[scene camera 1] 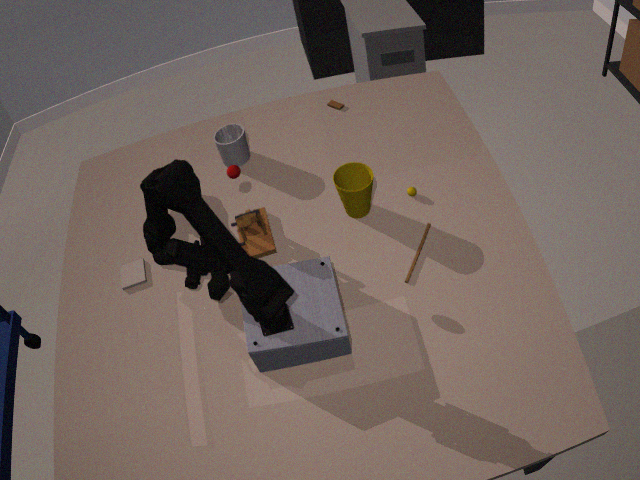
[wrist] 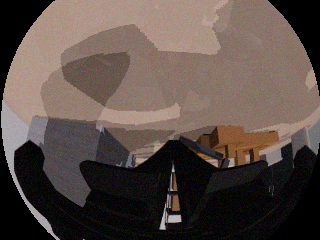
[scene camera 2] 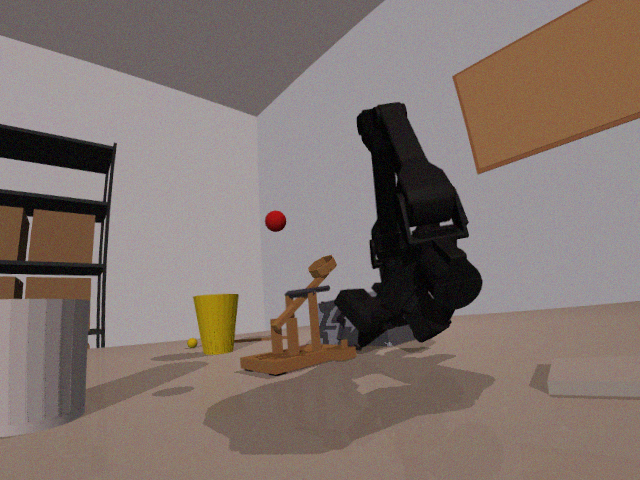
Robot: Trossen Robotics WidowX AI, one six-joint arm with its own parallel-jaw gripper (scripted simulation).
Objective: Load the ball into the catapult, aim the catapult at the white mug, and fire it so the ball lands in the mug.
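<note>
A white mug [scene camera 2: 51,335] stands in the scene with a wooden catapult [scene camera 2: 279,361]. The catapult [scene camera 1: 256,239] is visible again as the catapult [wrist: 225,143]. The gripper [scene camera 2: 360,345] is part of the scene too, visible also as the gripper [scene camera 1: 244,268] and the gripper [wrist: 173,144].
</note>
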